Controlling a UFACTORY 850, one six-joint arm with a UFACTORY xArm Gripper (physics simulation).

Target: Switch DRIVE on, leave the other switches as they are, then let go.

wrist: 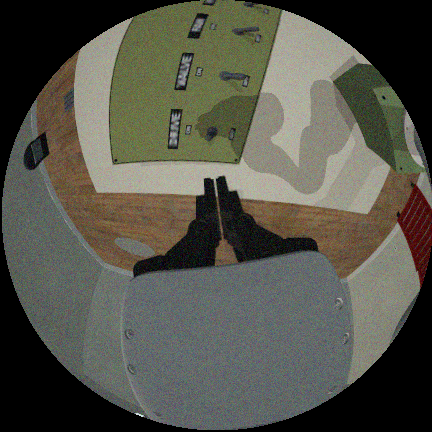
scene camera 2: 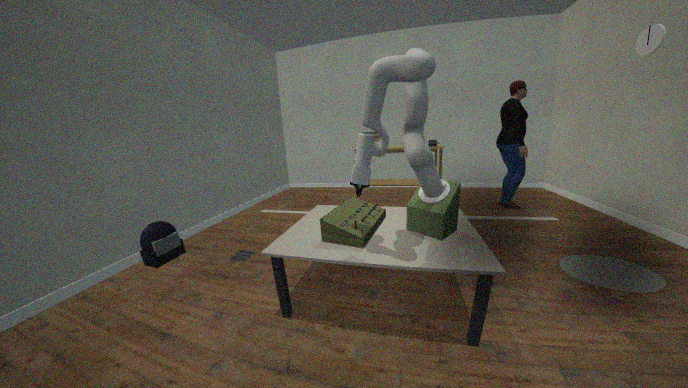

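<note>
The green switch box (scene camera 2: 345,235) (wrist: 145,100) stands on the table, its labels and levers in a row. In the wrist view, the DRIVE lever (wrist: 212,133) looks short and leans slightly toward the ON tag (wrist: 188,129), away from the OFF tag (wrist: 232,133). The VALVE lever (wrist: 234,76) and the FAN lever (wrist: 246,31) lean toward their OFF tags. A further lever is partly cut off at the top edge. My gripper (scene camera 2: 359,193) (wrist: 215,191) is shut and empty, above the box and apart from the levers.
The green robot base block (scene camera 2: 432,217) (wrist: 367,110) stands on the light table (scene camera 2: 300,240) (wrist: 95,170) to the right of the box. A person (scene camera 2: 512,125) stands beyond the table at the right. A wooden bench (scene camera 2: 400,182) is behind the arm.
</note>
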